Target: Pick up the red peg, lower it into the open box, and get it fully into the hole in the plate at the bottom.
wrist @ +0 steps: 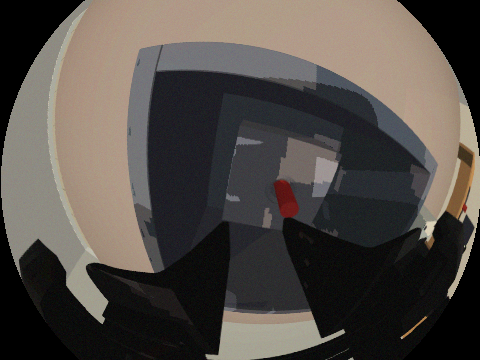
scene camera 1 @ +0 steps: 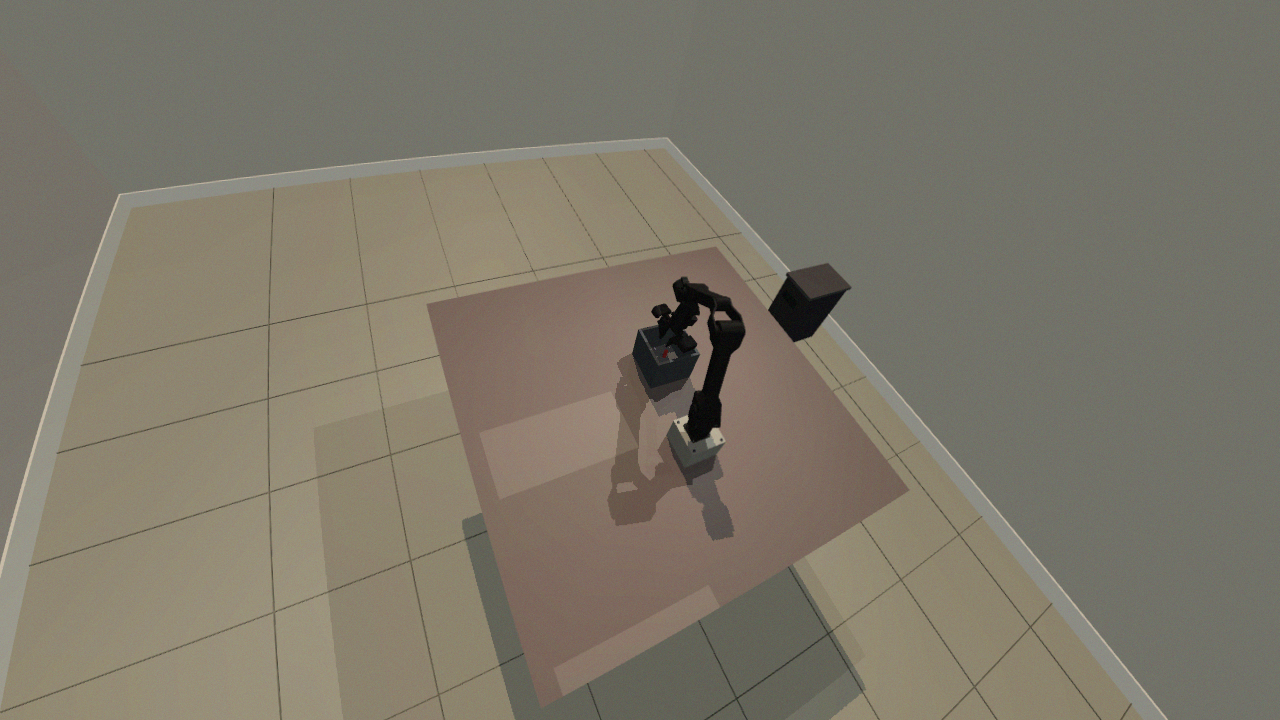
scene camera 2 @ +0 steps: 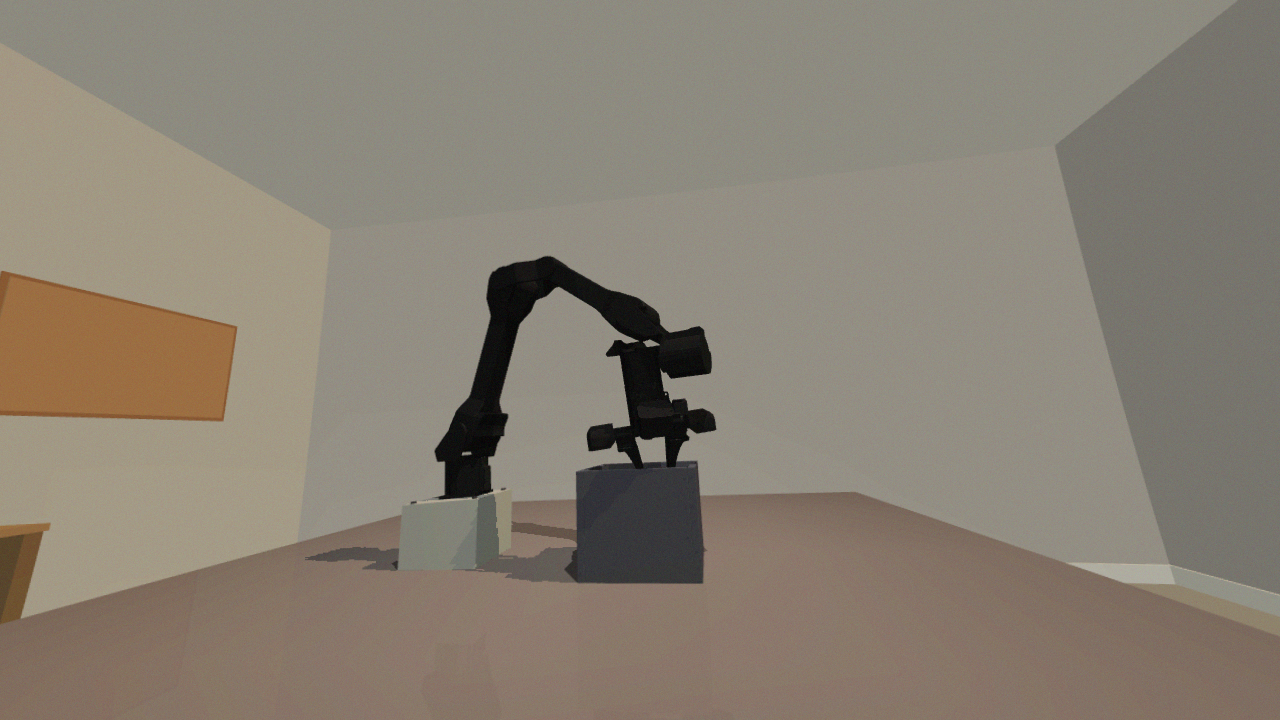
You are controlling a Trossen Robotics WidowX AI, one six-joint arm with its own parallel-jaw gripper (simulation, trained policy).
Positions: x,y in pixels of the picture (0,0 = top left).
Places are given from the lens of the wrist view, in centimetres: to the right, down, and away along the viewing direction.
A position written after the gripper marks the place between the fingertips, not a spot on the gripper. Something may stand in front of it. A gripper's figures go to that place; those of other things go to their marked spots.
gripper (wrist: pixel 256 226): 1, 3, 10
dark grey box (wrist: pixel 188 100): -2, -4, 7
light grey plate (wrist: pixel 264 154): 2, -2, 13
The marked spots on the light grey plate and the dark grey box are 7 cm apart.
